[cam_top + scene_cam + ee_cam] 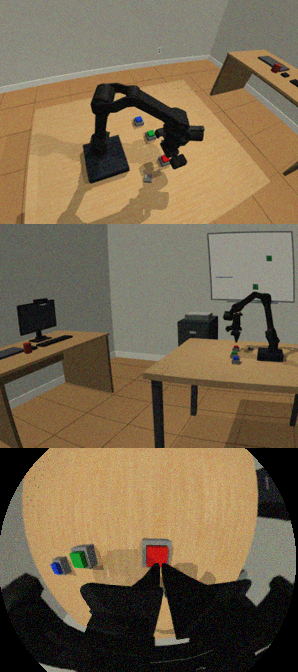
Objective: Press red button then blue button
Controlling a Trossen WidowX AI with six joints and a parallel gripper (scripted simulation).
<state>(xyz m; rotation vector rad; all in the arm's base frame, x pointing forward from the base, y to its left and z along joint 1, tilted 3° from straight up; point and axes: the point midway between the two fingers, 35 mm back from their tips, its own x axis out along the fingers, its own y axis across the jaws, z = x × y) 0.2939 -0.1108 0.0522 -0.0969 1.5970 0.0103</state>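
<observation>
The red button is 30 mm below my gripper tip. The rest, counted from my gripper tip: blue button: 270 mm to the left, 60 mm behind, 30 mm below; green button: 160 mm to the left, 30 mm below, 20 mm behind; small grey block: 110 mm behind, 60 mm to the right, 50 mm below.
</observation>
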